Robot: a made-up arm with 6 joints. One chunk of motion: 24 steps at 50 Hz.
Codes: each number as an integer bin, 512 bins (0 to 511) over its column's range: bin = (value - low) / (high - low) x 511, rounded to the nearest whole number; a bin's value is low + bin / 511 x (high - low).
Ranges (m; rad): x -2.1..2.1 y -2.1..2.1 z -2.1..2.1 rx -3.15..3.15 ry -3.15..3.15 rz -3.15..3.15
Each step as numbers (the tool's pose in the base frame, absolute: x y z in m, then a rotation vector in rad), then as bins.
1 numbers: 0.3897 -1.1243 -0.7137 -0.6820 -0.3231 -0.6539
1 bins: 303 119 169 200 229 202
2 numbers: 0.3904 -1.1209 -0.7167 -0.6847 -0.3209 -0.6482
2 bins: 303 119 168 200 229 203
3 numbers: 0.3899 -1.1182 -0.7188 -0.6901 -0.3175 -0.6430
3 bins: 303 119 168 200 230 203
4 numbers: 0.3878 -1.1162 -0.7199 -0.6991 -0.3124 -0.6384
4 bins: 303 120 168 199 230 204
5 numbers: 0.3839 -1.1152 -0.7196 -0.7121 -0.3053 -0.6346
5 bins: 302 120 168 198 231 204
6 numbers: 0.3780 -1.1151 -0.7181 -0.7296 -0.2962 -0.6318
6 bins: 301 120 168 196 231 204
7 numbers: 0.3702 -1.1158 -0.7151 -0.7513 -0.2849 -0.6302
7 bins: 301 120 168 195 232 204
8 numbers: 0.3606 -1.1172 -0.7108 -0.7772 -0.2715 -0.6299
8 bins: 299 120 169 192 233 204
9 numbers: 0.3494 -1.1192 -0.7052 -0.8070 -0.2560 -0.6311
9 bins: 298 119 170 190 235 204
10 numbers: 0.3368 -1.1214 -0.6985 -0.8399 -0.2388 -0.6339
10 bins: 296 119 171 187 236 204
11 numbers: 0.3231 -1.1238 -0.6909 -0.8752 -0.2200 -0.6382
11 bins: 295 119 171 185 238 204
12 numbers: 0.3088 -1.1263 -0.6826 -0.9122 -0.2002 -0.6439
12 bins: 293 118 172 182 239 203
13 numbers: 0.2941 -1.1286 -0.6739 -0.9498 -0.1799 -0.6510
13 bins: 291 118 174 178 241 203
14 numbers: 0.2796 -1.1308 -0.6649 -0.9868 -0.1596 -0.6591
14 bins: 290 118 175 175 243 202
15 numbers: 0.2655 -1.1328 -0.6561 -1.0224 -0.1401 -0.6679
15 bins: 288 118 176 173 244 201
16 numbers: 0.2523 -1.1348 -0.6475 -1.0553 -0.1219 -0.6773
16 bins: 286 117 177 170 246 201
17 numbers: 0.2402 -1.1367 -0.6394 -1.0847 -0.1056 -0.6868
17 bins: 285 117 178 168 247 200
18 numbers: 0.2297 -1.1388 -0.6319 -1.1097 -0.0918 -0.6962
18 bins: 283 117 179 165 248 199
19 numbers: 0.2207 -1.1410 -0.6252 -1.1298 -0.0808 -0.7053
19 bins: 282 117 179 164 249 198
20 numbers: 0.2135 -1.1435 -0.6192 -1.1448 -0.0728 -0.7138
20 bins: 281 116 180 163 250 198
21 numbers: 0.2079 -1.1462 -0.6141 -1.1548 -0.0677 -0.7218
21 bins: 281 116 181 162 250 197
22 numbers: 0.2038 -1.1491 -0.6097 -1.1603 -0.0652 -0.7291
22 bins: 280 116 181 161 250 196
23 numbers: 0.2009 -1.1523 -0.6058 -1.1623 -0.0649 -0.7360
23 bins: 280 115 182 161 250 196
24 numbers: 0.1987 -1.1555 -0.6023 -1.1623 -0.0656 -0.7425
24 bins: 280 115 182 161 250 195
